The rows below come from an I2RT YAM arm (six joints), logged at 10 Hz.
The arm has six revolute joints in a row. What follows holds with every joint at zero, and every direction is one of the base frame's. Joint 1 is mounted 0.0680 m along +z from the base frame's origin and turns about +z. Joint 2 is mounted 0.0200 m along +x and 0.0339 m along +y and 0.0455 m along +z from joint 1 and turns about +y. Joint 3 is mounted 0.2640 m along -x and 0.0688 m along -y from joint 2 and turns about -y. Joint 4 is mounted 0.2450 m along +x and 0.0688 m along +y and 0.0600 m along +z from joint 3 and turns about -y. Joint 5 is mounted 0.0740 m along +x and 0.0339 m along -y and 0.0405 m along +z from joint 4 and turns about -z. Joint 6 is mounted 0.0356 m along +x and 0.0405 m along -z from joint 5 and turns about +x. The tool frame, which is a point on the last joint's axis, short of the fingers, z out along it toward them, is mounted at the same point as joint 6; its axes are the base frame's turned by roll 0.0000, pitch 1.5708 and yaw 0.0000 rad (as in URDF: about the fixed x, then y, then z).
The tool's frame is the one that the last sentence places.
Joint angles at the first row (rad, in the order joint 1, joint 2, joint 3, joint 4, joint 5, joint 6):
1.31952 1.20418 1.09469 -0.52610 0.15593 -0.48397
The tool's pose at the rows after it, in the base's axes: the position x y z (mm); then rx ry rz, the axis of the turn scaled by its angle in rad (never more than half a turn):
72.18 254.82 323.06 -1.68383 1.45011 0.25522
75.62 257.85 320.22 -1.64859 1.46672 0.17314
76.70 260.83 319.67 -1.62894 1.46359 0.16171
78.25 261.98 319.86 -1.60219 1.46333 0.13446
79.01 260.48 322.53 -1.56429 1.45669 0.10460
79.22 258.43 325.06 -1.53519 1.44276 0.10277
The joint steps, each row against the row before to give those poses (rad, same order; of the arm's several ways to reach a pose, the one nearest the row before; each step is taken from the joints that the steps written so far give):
-0.00029 0.00865 -0.00900 0.00106 0.02709 -0.00718
0.00002 0.01618 -0.00123 0.01409 0.07431 -0.00430
0.00109 0.00873 -0.00144 0.02341 0.01749 -0.00012
-0.00063 0.00323 -0.00235 0.01857 0.03062 -0.00240
0.00066 -0.00945 -0.00512 0.02017 0.03819 -0.00517
-0.00107 -0.01418 -0.01020 0.02640 0.01260 -0.00565

